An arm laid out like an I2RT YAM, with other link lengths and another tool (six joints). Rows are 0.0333 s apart.
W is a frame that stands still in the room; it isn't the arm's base.
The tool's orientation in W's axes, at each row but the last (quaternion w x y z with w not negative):
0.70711, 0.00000, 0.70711, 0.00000
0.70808, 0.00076, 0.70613, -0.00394
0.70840, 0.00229, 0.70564, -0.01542
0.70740, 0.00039, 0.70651, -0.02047
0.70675, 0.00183, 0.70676, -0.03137
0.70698, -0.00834, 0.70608, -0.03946
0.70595, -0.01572, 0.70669, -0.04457
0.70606, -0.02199, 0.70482, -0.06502
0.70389, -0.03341, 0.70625, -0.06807
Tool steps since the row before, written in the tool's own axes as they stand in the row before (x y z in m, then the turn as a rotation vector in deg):
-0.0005, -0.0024, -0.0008, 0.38, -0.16, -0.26
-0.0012, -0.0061, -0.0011, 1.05, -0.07, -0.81
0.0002, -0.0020, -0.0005, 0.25, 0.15, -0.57
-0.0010, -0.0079, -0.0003, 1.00, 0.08, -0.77
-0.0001, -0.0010, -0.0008, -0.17, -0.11, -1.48
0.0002, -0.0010, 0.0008, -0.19, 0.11, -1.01
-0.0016, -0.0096, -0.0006, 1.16, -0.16, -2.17
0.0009, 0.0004, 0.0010, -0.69, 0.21, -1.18
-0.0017, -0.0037, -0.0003, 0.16, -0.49, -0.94
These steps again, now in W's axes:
-0.0008, -0.0024, 0.0005, -0.26, -0.16, -0.38
-0.0011, -0.0061, 0.0012, -0.81, -0.07, -1.05
-0.0005, -0.0020, -0.0002, -0.57, 0.16, -0.26
-0.0005, -0.0079, 0.0012, -0.77, 0.07, -1.00
-0.0008, -0.0010, 0.0001, -1.48, -0.03, 0.17
0.0008, -0.0010, -0.0001, -1.00, 0.17, 0.18
-0.0010, -0.0094, 0.0024, -2.18, -0.17, -1.14
0.0010, 0.0002, -0.0009, -1.16, 0.36, 0.65
-0.0005, -0.0034, 0.0022, -0.96, -0.46, -0.09

